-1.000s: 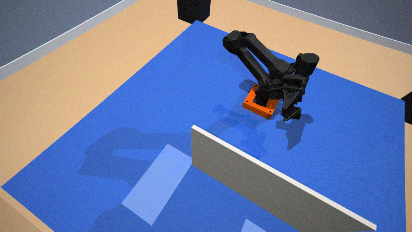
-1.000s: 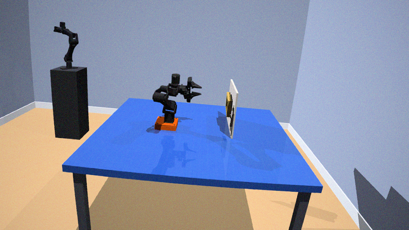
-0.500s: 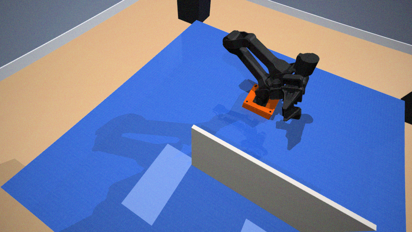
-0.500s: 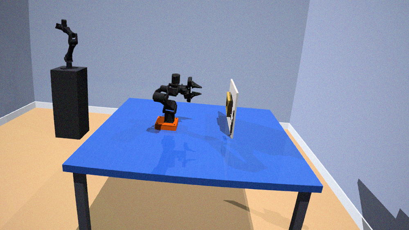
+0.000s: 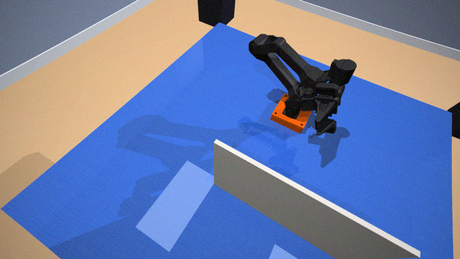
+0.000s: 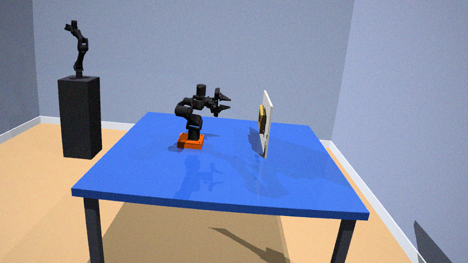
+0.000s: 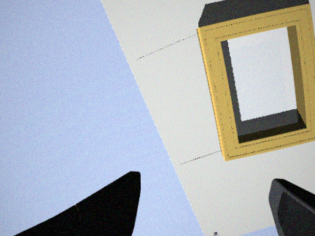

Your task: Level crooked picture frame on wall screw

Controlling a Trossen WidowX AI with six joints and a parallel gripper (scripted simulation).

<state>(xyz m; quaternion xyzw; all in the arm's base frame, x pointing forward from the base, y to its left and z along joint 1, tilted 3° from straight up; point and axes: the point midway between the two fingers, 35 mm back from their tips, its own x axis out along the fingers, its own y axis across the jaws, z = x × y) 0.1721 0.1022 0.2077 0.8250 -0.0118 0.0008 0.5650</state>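
The picture frame is 21 cm ahead of my gripper tip, 2 cm to the left of it and 9 cm below it. Also, from my gripper tip: wall panel (22 cm ahead, 1 cm to the left, 10 cm below).
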